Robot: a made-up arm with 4 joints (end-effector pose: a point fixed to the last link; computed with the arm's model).
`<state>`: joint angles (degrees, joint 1 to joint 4).
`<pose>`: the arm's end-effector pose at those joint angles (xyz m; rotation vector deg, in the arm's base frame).
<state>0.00 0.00 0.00 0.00</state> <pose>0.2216 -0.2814 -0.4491 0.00 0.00 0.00</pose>
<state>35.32 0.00 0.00 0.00</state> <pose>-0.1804 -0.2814 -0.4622 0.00 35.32 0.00</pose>
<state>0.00 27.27 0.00 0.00</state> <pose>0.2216 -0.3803 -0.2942 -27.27 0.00 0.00</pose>
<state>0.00 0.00 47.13 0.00</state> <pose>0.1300 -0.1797 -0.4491 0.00 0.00 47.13</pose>
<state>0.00 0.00 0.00 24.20</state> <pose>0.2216 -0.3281 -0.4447 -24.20 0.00 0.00</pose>
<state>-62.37 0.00 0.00 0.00</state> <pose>0.6562 -0.2814 0.0822 0.00 -62.37 0.00</pose>
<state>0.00 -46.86 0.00 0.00</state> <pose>0.2216 0.0091 -0.5570 46.86 0.00 0.00</pose>
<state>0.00 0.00 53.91 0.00</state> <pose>0.1111 -0.1724 -0.4491 0.00 0.00 53.91</pose>
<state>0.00 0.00 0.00 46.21</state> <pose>0.2216 -0.3657 -0.4243 -46.21 0.00 0.00</pose>
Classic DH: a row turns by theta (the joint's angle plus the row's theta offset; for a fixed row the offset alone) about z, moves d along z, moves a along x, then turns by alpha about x. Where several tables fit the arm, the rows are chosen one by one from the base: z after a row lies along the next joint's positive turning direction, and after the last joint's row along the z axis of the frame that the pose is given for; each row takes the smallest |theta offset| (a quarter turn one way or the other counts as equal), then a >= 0, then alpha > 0; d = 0 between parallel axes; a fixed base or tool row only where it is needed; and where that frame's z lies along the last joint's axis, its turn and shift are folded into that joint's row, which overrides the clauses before.
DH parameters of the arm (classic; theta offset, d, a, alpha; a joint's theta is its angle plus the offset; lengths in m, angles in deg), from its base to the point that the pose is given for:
base (fixed): 0 0.1756 0 -90
joint 1: 90 -0.0116 0.3435 -90
joint 2: 90 -0.0592 0.324 -90
joint 3: 0 -0.17 -0.0411 90
joint 4: 0 -0.1624 -0.0131 -90
tool (fixed): 90 -0.1112 0 0

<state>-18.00 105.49 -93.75 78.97</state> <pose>-0.0702 -0.0797 0.3371 98.18 28.08 140.86</pose>
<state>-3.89 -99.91 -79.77 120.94</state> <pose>0.0828 0.1957 -0.6301 -18.31 71.34 27.16</pose>
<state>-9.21 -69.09 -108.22 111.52</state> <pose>0.0768 -0.0427 -0.6438 -28.02 101.03 -1.68</pose>
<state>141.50 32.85 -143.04 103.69</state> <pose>-0.0840 -0.4036 0.4622 115.56 -40.82 -3.24</pose>
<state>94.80 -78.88 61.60 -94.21</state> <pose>-0.4781 0.1133 0.2122 -170.06 -15.03 51.28</pose>
